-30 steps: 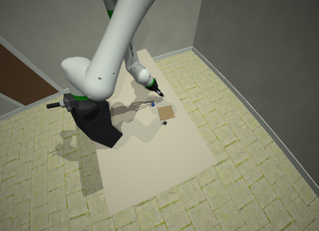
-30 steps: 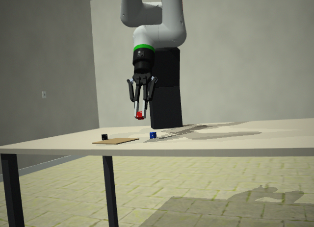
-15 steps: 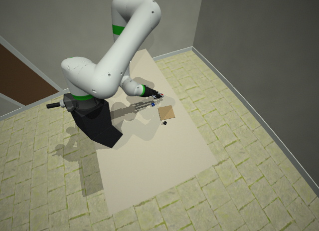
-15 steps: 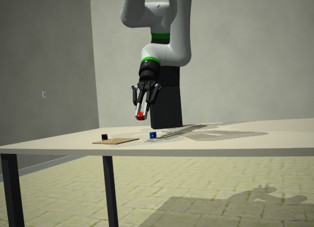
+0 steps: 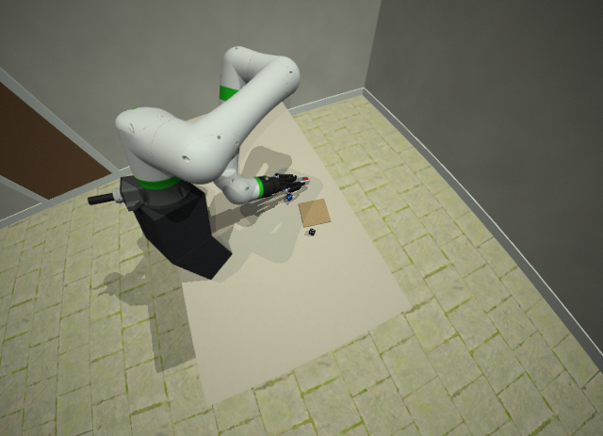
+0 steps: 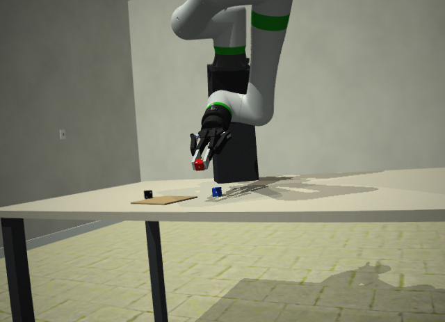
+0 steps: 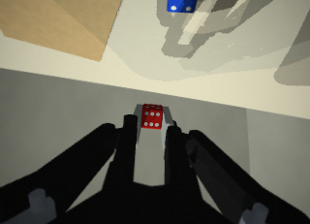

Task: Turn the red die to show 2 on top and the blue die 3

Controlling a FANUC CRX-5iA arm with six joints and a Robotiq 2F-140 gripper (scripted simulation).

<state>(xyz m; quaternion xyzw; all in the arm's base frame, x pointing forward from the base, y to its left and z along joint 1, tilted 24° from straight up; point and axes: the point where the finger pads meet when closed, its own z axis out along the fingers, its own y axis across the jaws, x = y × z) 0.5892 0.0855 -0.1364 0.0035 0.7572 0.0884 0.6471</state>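
Now: hand 8 cm past the blue die, 1 cm to the right of it and 10 cm above it. From my hand the other things lie so: red die (2 cm ahead, 1 cm below); black die (7 cm behind, 23 cm to the right, 10 cm below); brown mat (1 cm behind, 13 cm to the right, 11 cm below).
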